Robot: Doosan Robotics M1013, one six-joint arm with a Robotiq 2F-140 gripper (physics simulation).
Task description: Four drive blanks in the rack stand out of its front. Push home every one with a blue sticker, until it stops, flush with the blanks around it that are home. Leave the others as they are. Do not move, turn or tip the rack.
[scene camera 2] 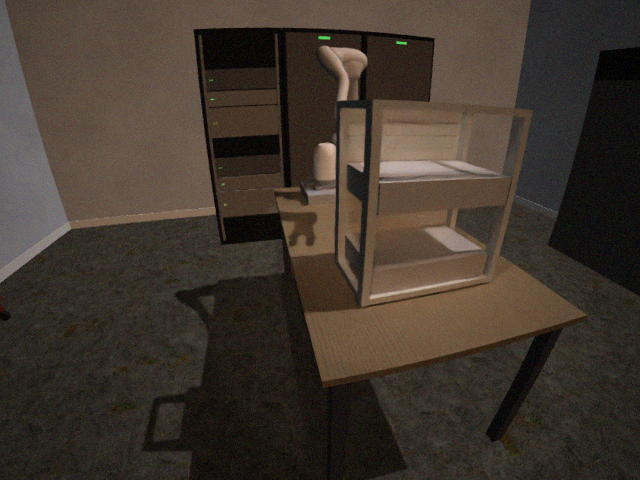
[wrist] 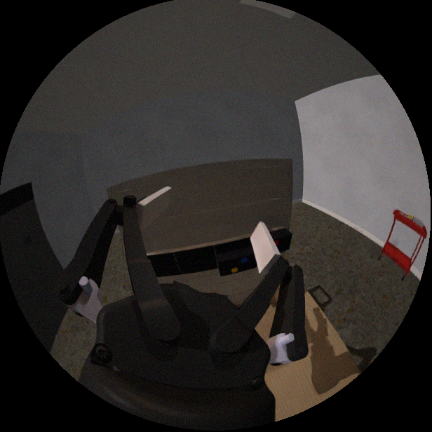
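Note:
The rack (scene camera 2: 376, 155) (wrist: 200, 205) stands upright on the table (scene camera 2: 413, 330) (wrist: 295, 385). Its front faces the wrist camera; the blanks' fronts are hidden in the scene view. In the wrist view a row of dark drive blanks (wrist: 196, 259) crosses its front. A dark blank (wrist: 227, 261) stands out left of the right finger; a blue sticker (wrist: 244, 260) and a yellow sticker (wrist: 234, 270) show there. A red sticker (wrist: 276, 242) shows right of that finger, which partly hides the row. My gripper (wrist: 212, 213) is open and empty, in front of the rack; it is hidden in the scene view.
The arm (scene camera 2: 341, 64) rises behind the rack in the scene view, from a base (scene camera 2: 320, 193) on the table. Tall server cabinets (scene camera 2: 242, 124) stand behind it. A red cart (wrist: 395, 256) stands on the floor at the right of the wrist view.

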